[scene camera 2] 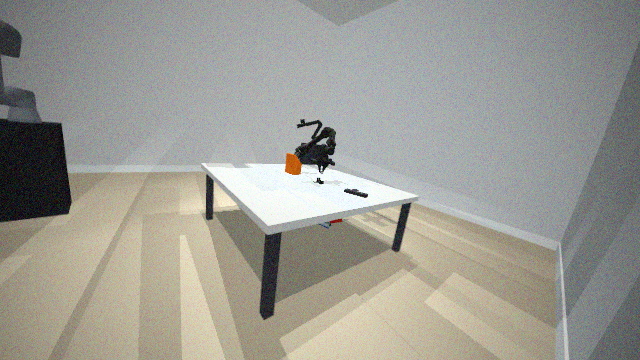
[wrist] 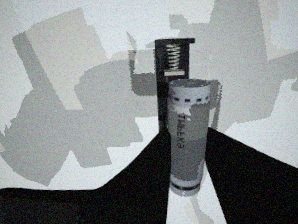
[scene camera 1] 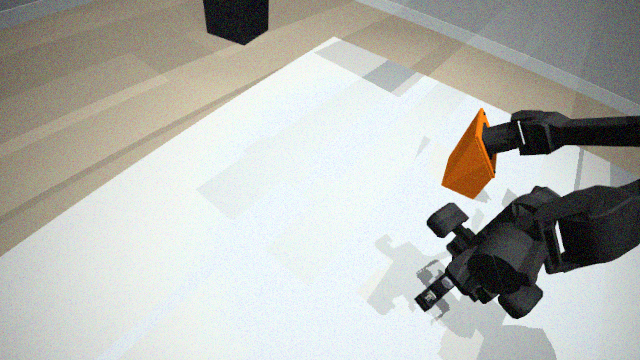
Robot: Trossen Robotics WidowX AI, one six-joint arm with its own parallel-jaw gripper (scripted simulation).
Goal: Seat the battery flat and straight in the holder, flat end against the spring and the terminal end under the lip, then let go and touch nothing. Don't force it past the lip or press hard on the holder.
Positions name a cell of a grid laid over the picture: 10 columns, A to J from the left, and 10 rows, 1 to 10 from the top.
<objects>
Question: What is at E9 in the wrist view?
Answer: The gripper.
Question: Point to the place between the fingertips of the gripper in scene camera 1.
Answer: H8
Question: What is the gripper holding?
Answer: A battery.
</objects>
